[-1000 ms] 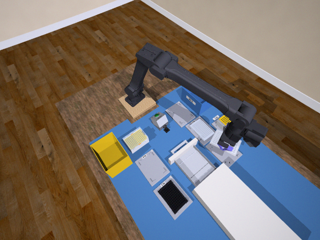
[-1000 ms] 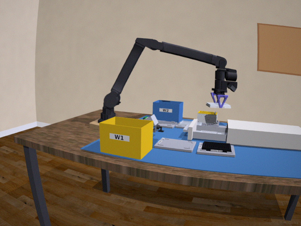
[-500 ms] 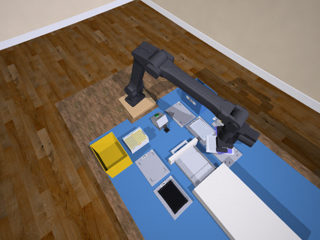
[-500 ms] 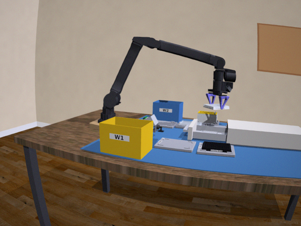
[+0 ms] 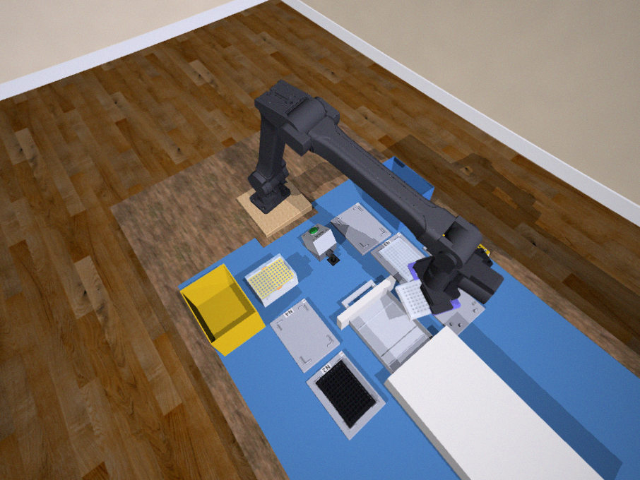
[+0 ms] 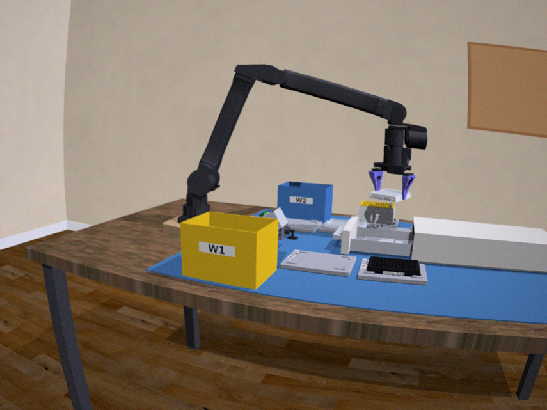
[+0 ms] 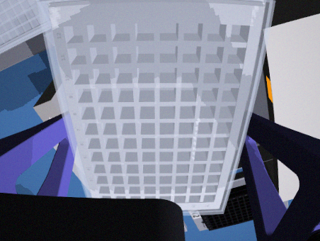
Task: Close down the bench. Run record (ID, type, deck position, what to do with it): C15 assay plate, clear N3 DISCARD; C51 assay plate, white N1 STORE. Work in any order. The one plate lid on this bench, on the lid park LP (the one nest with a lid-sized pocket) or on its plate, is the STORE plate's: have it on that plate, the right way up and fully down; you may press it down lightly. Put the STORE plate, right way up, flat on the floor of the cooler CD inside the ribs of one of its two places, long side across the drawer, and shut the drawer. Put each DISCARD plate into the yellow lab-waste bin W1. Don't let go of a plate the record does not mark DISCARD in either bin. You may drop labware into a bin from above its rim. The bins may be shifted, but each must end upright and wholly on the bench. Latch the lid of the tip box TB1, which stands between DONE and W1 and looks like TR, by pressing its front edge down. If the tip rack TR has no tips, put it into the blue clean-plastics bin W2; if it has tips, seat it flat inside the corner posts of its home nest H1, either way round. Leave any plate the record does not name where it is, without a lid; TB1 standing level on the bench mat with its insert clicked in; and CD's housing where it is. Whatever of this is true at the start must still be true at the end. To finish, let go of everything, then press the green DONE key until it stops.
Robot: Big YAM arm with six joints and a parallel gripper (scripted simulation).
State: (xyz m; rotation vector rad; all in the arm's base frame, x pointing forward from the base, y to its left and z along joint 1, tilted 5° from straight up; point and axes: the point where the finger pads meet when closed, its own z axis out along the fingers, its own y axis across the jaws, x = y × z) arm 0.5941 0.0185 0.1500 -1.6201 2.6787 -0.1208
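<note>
Now: the cooler drawer 9 cm to the right of my hand and 12 cm below it. The rest, counted from my hand: clear plate lid: right at my hand; then white plate: right at my hand; then nest N1: 4 cm ahead, 9 cm to the left, 14 cm below.
</note>
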